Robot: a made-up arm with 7 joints. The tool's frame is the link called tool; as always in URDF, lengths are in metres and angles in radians. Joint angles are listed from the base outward. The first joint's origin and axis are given. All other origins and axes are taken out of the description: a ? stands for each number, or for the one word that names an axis. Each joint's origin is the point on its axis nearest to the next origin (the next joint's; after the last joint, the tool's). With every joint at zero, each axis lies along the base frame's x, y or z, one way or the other. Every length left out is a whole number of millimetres.
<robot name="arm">
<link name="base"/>
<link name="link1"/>
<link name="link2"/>
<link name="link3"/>
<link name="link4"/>
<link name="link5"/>
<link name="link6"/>
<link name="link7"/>
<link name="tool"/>
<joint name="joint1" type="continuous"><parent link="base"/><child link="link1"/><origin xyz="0.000 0.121 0.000" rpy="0.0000 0.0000 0.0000"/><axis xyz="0 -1 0"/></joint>
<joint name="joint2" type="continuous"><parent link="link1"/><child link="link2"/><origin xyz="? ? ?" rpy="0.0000 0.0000 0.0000"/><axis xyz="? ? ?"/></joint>
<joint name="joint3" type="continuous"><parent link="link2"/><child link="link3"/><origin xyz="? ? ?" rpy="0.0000 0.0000 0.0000"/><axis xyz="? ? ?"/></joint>
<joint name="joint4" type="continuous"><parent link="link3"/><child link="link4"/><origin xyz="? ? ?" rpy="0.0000 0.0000 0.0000"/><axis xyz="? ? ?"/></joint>
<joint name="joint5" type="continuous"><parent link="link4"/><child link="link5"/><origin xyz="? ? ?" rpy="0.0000 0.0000 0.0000"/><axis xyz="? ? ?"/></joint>
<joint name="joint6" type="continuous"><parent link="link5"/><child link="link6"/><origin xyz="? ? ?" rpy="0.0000 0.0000 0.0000"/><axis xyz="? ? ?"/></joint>
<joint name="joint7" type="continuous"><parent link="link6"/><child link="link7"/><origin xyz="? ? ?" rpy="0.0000 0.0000 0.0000"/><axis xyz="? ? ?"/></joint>
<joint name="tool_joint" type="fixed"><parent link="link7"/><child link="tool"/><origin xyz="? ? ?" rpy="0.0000 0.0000 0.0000"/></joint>
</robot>
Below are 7 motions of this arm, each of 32 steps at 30 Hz.
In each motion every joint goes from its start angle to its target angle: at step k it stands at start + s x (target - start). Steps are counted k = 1, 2, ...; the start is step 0. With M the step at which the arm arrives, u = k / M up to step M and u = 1 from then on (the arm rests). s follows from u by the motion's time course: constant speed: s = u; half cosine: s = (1 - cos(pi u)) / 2; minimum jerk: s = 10 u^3 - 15 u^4 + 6 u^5.
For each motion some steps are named. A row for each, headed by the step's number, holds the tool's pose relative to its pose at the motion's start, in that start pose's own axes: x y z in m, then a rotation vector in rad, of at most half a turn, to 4 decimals.
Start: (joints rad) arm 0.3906 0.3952 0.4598 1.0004 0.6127 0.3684 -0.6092
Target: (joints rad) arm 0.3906 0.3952 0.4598 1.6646 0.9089 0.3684 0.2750
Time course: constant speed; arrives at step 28
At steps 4, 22, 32:
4: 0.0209 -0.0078 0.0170 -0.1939 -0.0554 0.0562
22: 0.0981 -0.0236 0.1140 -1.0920 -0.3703 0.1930
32: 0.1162 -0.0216 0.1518 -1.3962 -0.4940 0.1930

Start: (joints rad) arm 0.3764 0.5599 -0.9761 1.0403 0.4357 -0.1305 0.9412
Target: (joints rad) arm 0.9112 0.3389 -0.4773 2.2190 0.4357 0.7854 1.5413
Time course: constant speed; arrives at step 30
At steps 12, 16, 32:
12: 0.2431 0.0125 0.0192 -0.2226 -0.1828 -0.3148
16: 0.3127 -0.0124 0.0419 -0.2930 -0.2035 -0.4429
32: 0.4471 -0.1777 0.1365 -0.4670 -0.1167 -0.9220

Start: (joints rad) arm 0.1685 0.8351 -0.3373 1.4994 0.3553 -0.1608 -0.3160
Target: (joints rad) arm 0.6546 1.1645 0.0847 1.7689 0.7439 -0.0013 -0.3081
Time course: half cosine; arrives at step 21
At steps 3, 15, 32:
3: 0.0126 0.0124 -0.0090 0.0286 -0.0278 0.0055
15: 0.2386 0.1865 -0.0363 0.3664 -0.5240 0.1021
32: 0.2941 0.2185 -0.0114 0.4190 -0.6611 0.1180

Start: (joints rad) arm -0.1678 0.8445 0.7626 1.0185 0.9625 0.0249 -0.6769
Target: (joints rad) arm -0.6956 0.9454 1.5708 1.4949 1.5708 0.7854 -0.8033
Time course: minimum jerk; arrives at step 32
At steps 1, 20, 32:
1: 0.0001 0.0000 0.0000 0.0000 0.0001 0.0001
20: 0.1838 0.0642 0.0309 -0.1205 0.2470 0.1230
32: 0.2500 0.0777 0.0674 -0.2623 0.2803 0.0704

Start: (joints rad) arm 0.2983 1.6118 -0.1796 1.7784 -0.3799 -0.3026 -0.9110
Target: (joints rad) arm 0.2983 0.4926 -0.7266 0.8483 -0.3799 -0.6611 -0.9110
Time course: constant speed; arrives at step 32
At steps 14, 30, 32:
14: 0.0536 -0.1607 0.1523 -0.1127 0.4334 0.3416
30: 0.2816 -0.3052 0.2419 -0.2905 0.7102 0.8437
32: 0.3165 -0.3155 0.2439 -0.3132 0.7257 0.9105

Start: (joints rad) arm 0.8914 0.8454 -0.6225 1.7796 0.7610 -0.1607 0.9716
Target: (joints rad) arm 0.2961 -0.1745 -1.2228 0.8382 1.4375 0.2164 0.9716
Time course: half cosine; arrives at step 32
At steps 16, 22, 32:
16: -0.2055 -0.1742 -0.1607 -0.0074 -0.3059 1.0959
22: -0.2261 -0.3145 -0.2728 -0.0897 -0.4072 1.6447
32: -0.1933 -0.4174 -0.3587 -0.1875 -0.4597 2.0331

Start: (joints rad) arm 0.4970 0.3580 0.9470 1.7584 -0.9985 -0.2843 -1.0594
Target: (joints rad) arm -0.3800 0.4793 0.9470 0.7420 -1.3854 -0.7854 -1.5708
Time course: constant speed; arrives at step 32
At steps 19, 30, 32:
19: -0.1687 0.1391 0.1506 -0.7150 -0.2689 -0.0546
30: -0.2585 0.2977 0.1413 -1.1444 -0.3007 -0.0923
32: -0.2716 0.3284 0.1293 -1.2208 -0.2949 -0.1064

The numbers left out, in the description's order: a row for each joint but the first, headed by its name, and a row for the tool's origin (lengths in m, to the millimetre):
joint2: xyz 0.000 0.000 0.000, axis 1 0 0
joint3: xyz 0.000 0.000 -0.311, axis 0 0 1
joint4: xyz 0.000 0.000 0.000, axis 0 -1 0
joint5: xyz 0.000 0.000 -0.295, axis 0 0 1
joint6: xyz 0.000 0.000 0.000, axis 0 1 0
joint7: xyz 0.000 0.000 0.000, axis -1 0 0
tool: xyz 0.000 0.000 0.000

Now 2 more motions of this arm.
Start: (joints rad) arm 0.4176 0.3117 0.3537 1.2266 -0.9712 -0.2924 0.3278
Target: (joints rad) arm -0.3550 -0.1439 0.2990 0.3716 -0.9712 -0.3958 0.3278
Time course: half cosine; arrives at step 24
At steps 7, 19, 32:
7: -0.0186 -0.1250 0.0378 -0.2932 0.0799 0.1347
19: 0.0591 -0.4282 0.4216 -1.2955 0.4372 0.6658
32: 0.0919 -0.4378 0.4935 -1.4333 0.4984 0.7540

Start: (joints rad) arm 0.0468 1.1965 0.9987 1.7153 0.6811 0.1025 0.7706
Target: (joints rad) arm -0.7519 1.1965 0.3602 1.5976 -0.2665 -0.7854 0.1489
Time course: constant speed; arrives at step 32
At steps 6, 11, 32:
6: -0.0517 -0.0371 -0.0174 -0.0678 0.1436 -0.1258
11: -0.0935 -0.0748 -0.0188 -0.1713 0.2190 -0.2302
32: -0.2014 -0.2525 0.1038 -0.9000 0.0954 -0.3116

